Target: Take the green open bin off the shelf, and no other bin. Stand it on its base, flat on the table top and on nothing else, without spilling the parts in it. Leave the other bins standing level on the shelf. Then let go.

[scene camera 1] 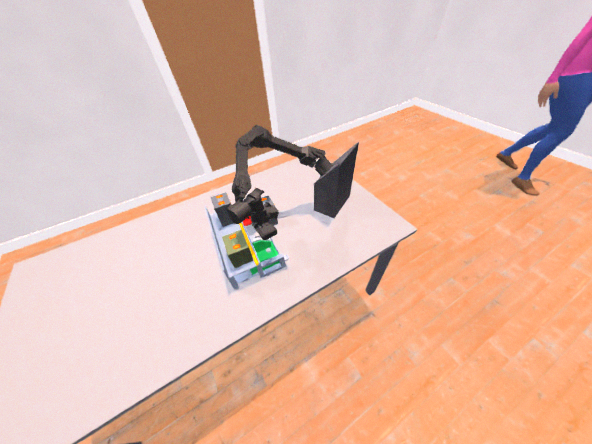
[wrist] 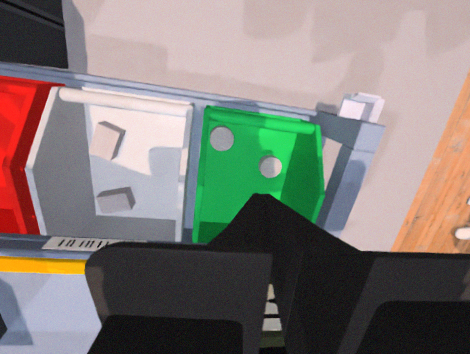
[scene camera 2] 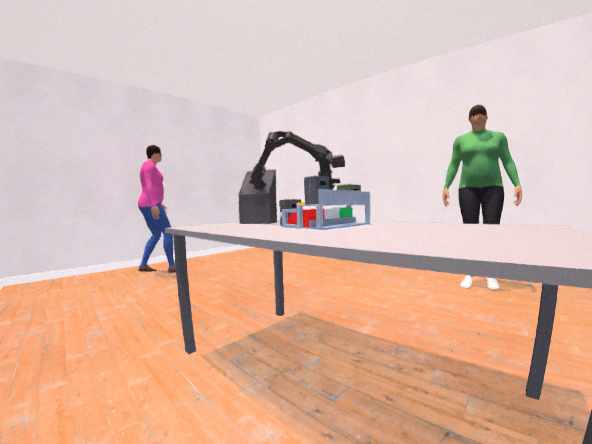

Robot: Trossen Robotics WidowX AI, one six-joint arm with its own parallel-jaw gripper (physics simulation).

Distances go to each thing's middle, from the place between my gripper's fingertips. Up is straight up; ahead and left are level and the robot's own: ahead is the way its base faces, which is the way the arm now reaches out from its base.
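The green open bin (wrist: pixel 226 180) has my gripper 90 mm above it, 40 mm short of it and 10 mm to the right of it. Counting from my hand, I find the olive box (scene camera 1: pixel 236 246) 120 mm ahead of it, 20 mm above it and 10 mm to the right of it. The white bin (wrist: pixel 64 180) is 100 mm to the right of my hand, while being 90 mm below it and 10 mm ahead of it.
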